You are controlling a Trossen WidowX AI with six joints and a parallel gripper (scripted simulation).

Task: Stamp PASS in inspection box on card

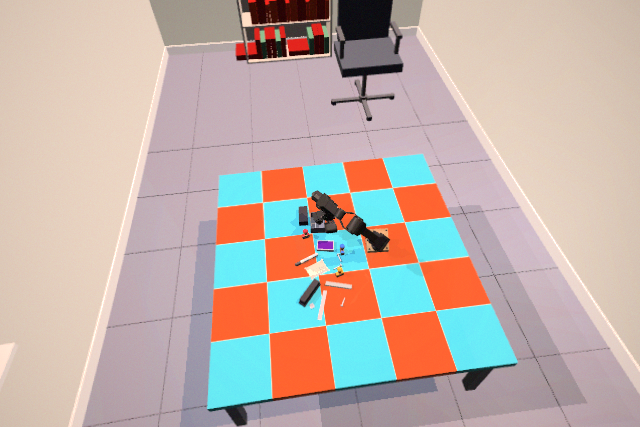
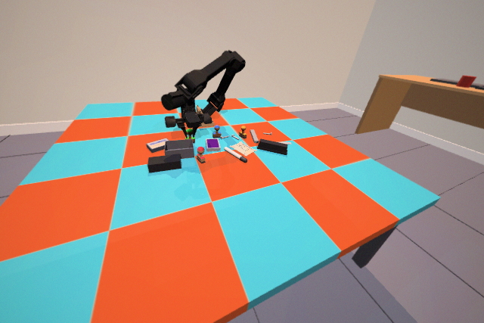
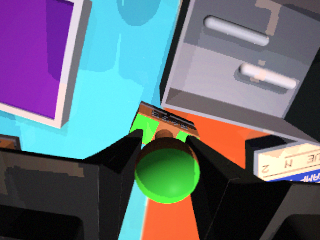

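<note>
My gripper tip is 3 cm short of the purple ink pad, 10 cm to the right of it and 4 cm above it. The rest, counted from my gripper tip: flat labelled box 2 cm behind, 13 cm to the right, 3 cm below; then grey box 6 cm ahead, 5 cm to the right, 3 cm below; then green stamp right at my gripper tip.
</note>
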